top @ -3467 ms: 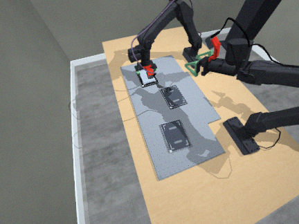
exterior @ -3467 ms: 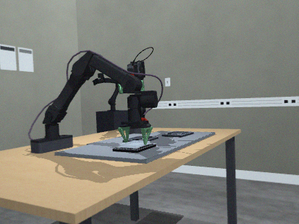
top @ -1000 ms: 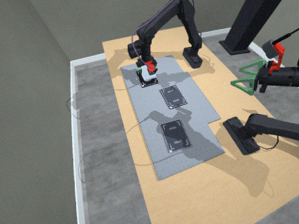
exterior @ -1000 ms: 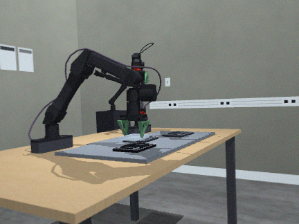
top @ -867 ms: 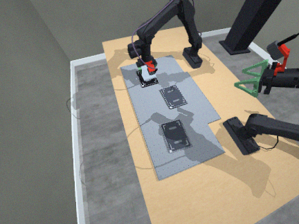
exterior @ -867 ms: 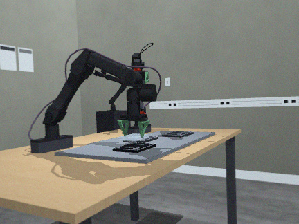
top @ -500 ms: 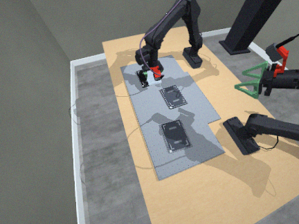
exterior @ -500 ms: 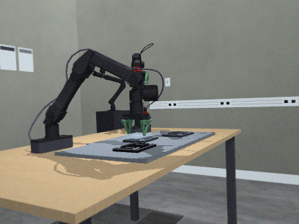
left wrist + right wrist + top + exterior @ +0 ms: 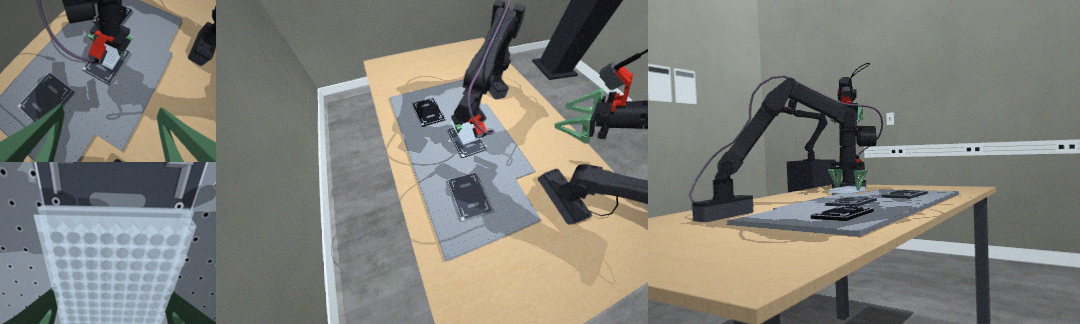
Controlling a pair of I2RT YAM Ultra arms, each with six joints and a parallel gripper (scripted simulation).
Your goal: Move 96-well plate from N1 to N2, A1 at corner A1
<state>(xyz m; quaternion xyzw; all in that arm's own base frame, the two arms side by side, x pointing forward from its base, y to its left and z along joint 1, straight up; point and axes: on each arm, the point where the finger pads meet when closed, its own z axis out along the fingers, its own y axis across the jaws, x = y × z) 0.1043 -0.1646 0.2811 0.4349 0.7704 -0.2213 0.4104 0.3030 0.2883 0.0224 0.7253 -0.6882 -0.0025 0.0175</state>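
The 96-well plate is 26 cm below my left hand, 21 cm to the right of it and 16 cm ahead of it. From my left hand the other things lie so: black nest: 40 cm to the right, 30 cm below, 29 cm ahead.
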